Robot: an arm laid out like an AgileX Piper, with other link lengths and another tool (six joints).
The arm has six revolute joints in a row. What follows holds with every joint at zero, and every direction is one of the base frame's. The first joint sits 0.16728 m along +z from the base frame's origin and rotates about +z. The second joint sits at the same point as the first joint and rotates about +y. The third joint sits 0.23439 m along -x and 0.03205 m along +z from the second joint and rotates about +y. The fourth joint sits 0.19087 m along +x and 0.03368 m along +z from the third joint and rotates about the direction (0.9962, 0, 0.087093). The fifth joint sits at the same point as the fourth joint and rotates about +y. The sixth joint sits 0.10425 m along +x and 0.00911 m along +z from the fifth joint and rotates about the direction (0.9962, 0, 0.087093). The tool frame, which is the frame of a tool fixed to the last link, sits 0.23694 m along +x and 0.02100 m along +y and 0.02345 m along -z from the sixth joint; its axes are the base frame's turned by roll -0.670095, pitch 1.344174 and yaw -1.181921 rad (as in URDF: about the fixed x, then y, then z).
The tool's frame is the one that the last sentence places.
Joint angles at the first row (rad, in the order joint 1, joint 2, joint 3, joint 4, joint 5, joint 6):
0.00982 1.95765 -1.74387 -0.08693 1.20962 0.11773
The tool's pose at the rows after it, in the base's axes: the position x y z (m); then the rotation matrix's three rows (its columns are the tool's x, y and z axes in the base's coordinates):
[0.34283 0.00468 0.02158], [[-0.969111 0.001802 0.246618], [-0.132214 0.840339 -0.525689], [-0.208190 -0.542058 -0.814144]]
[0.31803 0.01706 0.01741], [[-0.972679 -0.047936 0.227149], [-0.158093 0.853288 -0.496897], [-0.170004 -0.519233 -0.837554]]
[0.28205 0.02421 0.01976], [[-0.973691 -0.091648 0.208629], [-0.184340 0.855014 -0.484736], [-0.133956 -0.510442 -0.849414]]
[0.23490 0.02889 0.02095], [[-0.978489 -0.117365 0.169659], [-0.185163 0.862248 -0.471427], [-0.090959 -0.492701 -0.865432]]
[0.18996 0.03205 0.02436], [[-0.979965 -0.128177 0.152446], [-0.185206 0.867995 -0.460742], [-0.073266 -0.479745 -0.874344]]
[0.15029 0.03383 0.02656], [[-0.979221 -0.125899 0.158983], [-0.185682 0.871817 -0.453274], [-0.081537 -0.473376 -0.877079]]
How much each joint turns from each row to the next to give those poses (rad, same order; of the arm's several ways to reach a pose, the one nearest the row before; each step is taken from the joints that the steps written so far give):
-0.01202 -0.00640 0.02346 0.02770 -0.00107 -0.02224
0.00924 -0.04373 0.08649 0.03184 -0.00078 -0.02820
0.01640 -0.09989 0.13650 0.01016 0.00128 -0.01395
0.00127 -0.13180 0.17733 0.01723 0.00091 -0.00554
-0.00003 -0.16016 0.17734 0.01349 0.00291 -0.00477
0.00002 -0.17977 0.16676 0.00872 0.00599 -0.00344

